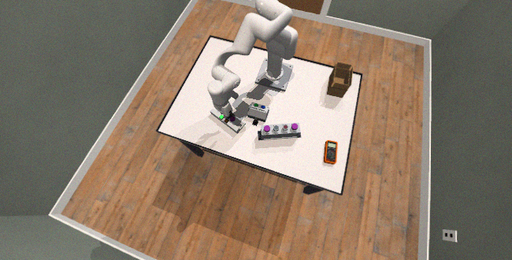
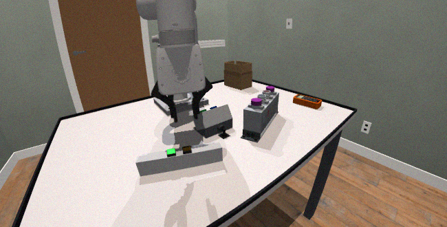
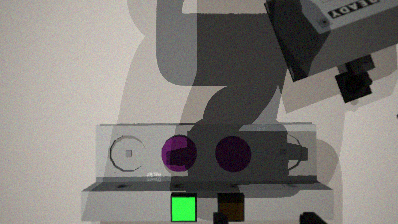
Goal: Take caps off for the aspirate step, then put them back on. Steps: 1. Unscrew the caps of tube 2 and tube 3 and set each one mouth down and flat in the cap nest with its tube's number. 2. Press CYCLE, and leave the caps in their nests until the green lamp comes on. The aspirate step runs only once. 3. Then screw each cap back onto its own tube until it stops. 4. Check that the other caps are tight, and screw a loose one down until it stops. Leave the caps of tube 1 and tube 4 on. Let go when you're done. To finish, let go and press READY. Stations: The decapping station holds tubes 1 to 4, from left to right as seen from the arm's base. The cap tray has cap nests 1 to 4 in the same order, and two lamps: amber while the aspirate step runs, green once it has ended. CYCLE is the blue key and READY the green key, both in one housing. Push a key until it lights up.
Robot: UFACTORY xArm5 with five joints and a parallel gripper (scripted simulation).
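My hand is 3 cm past the purple cap, 1 cm to the right of it and 14 cm above it. From my hand the other things lie so: key housing 13 cm behind, 15 cm to the left, 10 cm below; blue key 15 cm behind, 17 cm to the left, 9 cm below; green key 15 cm behind, 13 cm to the left, 9 cm below.
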